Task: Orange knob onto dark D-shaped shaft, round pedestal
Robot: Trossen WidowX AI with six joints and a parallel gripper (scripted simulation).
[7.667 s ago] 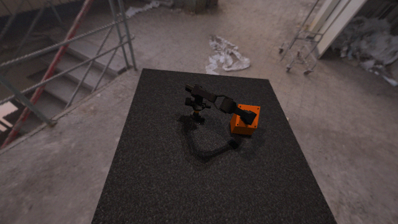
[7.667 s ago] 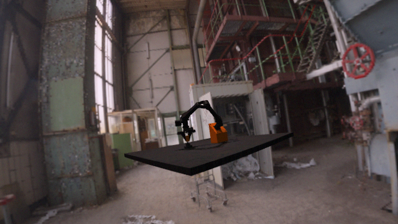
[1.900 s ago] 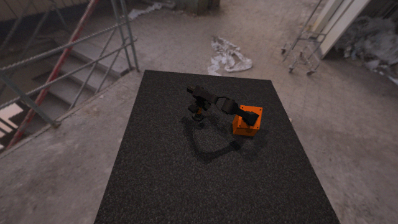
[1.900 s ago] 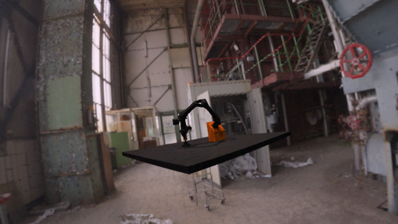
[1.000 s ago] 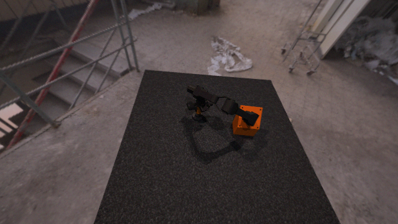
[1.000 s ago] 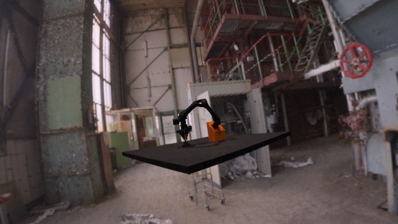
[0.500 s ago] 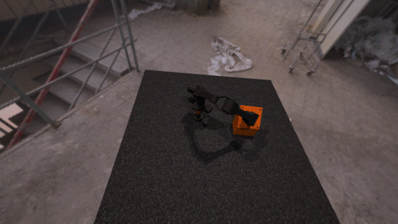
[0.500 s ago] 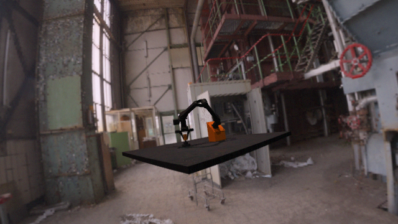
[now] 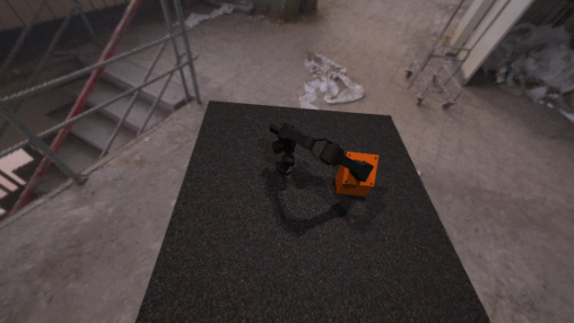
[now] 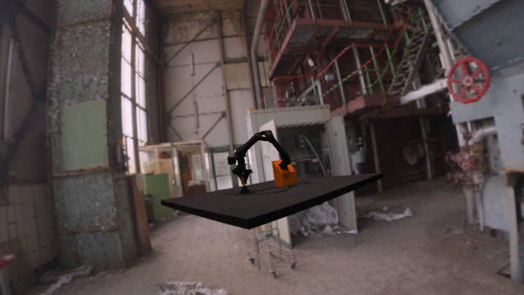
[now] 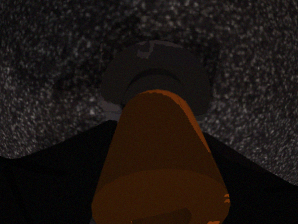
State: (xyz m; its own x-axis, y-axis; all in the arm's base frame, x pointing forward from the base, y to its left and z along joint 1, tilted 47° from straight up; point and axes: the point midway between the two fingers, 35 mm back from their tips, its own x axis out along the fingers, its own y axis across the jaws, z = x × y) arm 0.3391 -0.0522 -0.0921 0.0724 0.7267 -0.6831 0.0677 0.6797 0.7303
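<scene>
My gripper tip is now 20 mm below the orange knob. Also, from my gripper tip: pedestal (40 mm below).
</scene>
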